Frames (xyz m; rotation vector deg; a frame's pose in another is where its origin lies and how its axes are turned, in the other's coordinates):
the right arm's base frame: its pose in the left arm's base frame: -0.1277 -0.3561 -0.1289 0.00 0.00 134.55
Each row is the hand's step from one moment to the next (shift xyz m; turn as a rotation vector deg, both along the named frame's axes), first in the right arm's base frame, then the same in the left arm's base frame.
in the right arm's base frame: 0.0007 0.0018 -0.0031 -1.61 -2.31 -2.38
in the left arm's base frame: -0.0018 -0.0008 -0.0031 2.78 0.47 -2.38
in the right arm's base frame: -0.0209 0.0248 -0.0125 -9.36 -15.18 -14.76
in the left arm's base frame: -0.0030 -0.0323 -0.0125 17.38 3.98 -14.76
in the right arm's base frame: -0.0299 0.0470 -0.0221 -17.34 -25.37 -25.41
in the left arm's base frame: -0.0125 -0.0543 -0.0221 30.24 5.44 -25.41
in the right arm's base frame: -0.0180 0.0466 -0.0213 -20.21 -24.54 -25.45
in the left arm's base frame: -0.0206 -0.0455 -0.0213 31.67 2.81 -25.45
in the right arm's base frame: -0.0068 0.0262 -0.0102 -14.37 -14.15 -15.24
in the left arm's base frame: -0.0139 -0.0232 -0.0102 20.16 -0.31 -15.24
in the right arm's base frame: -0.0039 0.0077 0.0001 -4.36 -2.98 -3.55
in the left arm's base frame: -0.0028 -0.0082 0.0001 5.18 -1.02 -3.55
